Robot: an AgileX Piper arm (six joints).
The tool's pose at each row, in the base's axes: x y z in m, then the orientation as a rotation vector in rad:
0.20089, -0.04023, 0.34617, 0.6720, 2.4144, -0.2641
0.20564, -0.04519, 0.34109, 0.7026, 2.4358, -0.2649
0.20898, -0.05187, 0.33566, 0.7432, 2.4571, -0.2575
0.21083, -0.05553, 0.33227, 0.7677, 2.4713, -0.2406
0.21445, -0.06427, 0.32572, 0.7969, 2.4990, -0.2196
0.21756, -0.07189, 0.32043, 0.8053, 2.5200, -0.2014
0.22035, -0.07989, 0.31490, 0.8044, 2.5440, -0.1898
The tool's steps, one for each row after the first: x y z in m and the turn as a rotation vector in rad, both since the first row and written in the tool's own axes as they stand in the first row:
-0.00215, -0.00160, 0.00811, 0.0119, 0.0284, 0.0144
-0.00382, -0.00539, 0.01636, 0.0209, 0.0606, 0.0370
-0.00449, -0.00744, 0.02123, 0.0179, 0.0829, 0.0530
-0.00650, -0.01281, 0.03120, 0.0152, 0.1198, 0.0689
-0.00847, -0.01752, 0.03955, 0.0078, 0.1441, 0.0726
-0.01023, -0.02272, 0.04805, 0.0028, 0.1676, 0.0679

